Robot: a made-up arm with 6 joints.
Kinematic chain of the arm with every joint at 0, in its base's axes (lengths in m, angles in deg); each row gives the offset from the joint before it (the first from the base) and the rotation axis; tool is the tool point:
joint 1: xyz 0 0 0.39 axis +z
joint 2: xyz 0 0 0 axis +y
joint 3: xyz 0 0 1.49 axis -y
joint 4: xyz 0 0 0 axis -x
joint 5: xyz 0.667 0 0 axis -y
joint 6: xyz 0 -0.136 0 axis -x
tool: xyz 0 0 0
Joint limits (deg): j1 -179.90..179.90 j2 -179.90..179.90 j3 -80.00..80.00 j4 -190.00..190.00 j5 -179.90..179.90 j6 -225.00..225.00
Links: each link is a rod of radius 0.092 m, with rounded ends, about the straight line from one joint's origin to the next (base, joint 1, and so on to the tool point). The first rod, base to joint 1, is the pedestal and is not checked.
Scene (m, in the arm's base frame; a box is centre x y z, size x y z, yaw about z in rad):
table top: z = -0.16
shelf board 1: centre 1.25 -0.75 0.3 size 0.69 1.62 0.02 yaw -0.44
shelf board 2: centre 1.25 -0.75 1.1 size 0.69 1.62 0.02 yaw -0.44
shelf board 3: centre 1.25 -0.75 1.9 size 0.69 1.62 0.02 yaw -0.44
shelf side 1: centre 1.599 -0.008 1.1 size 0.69 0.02 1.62 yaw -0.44
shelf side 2: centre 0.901 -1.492 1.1 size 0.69 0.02 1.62 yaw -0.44
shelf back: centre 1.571 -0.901 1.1 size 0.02 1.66 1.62 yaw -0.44
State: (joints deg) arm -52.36 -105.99 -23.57 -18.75 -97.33 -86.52
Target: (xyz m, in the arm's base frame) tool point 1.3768 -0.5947 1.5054
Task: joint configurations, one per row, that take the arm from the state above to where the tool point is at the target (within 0.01 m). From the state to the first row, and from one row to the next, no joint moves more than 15 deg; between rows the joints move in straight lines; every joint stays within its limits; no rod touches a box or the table.
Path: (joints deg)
1: -45.86 -91.60 -22.19 -14.55 -99.34 -85.15
2: -39.36 -77.22 -20.82 -10.35 -101.35 -83.78
3: -32.86 -62.83 -19.44 -6.15 -103.36 -82.42
4: -26.36 -48.44 -18.07 -1.95 -105.38 -81.05
5: -19.86 -34.06 -16.69 2.25 -107.39 -79.68
6: -13.36 -19.67 -15.32 6.45 -109.40 -78.31
7: -6.86 -5.28 -13.94 10.65 -111.41 -76.95
8: -10.65 7.87 -0.63 3.85 -106.72 -80.14
9: -14.44 21.02 12.69 -2.95 -102.02 -83.33
10: -18.23 34.17 26.01 -9.74 -97.33 -86.52

